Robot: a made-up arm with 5 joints. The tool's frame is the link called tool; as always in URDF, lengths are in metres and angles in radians. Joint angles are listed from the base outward. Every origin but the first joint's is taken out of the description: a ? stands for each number. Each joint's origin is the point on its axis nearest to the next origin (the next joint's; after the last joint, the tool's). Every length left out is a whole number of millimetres.
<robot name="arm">
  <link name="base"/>
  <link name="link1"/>
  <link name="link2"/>
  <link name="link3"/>
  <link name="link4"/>
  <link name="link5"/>
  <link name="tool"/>
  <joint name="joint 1" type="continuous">
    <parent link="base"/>
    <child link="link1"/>
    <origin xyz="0.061 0 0.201" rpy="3.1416 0 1.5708"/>
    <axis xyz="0 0 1"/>
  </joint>
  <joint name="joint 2" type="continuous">
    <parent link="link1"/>
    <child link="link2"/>
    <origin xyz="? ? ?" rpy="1.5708 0 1.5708"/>
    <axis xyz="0 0 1"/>
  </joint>
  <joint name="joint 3" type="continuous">
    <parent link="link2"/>
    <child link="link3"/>
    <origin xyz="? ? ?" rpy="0 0 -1.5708"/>
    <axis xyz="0 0 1"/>
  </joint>
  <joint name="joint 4" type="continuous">
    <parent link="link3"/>
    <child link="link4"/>
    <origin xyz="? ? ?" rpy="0 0 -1.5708"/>
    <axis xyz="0 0 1"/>
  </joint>
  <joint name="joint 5" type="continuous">
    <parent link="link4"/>
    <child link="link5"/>
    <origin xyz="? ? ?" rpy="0 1.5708 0"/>
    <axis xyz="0 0 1"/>
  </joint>
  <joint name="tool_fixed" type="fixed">
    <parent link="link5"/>
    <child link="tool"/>
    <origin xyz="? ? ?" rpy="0 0 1.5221"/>
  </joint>
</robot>
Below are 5 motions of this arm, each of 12 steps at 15 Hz.
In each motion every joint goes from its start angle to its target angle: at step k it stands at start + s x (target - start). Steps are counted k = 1, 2, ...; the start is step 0. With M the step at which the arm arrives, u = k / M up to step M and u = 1 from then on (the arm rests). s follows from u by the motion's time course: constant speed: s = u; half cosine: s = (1 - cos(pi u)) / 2; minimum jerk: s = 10 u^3 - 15 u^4 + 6 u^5.
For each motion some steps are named. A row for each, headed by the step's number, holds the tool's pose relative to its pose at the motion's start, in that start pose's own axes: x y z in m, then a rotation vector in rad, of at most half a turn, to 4 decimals.
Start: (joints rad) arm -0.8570 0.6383 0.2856 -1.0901 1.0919
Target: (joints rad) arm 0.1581 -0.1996 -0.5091 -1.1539 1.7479
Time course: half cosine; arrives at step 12
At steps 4, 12:
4: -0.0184 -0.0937 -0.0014 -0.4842 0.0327 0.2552
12: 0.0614 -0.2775 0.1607 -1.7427 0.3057 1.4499

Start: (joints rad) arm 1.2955 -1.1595 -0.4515 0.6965 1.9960
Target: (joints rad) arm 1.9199 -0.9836 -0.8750 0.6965 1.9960
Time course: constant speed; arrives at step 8
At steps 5, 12:
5: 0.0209 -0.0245 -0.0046 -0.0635 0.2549 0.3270
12: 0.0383 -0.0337 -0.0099 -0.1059 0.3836 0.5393

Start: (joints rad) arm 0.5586 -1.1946 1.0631 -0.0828 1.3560
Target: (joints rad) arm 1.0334 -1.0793 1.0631 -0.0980 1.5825
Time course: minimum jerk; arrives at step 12
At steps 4, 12:
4: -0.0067 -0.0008 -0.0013 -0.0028 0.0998 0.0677
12: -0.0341 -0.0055 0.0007 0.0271 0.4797 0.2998

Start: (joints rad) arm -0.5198 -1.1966 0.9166 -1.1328 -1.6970
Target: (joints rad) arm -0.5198 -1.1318 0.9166 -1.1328 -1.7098
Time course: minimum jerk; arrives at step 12
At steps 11, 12:
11: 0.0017 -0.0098 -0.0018 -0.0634 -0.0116 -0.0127
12: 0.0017 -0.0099 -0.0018 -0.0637 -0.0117 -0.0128

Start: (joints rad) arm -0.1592 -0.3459 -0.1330 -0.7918 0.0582
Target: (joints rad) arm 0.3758 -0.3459 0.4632 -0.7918 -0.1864
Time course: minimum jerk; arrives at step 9
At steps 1, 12:
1: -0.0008 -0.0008 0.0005 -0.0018 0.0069 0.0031
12: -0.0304 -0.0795 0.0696 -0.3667 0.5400 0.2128

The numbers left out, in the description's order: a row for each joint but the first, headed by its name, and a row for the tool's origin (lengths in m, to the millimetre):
joint 2: -0.008 0.034 0
joint 3: 0.034 -0.138 0
joint 4: 0.004 0.107 0
joint 5: -0.042 0 0
tool: 0 0 0

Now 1 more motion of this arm.
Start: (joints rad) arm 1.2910 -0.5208 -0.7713 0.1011 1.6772
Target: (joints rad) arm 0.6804 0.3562 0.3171 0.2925 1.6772
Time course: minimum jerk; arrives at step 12
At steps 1, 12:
1: 0.0002 0.0020 -0.0005 0.0109 -0.0018 -0.0029
12: 0.1434 0.2299 0.1853 2.0312 -0.8568 -0.0835

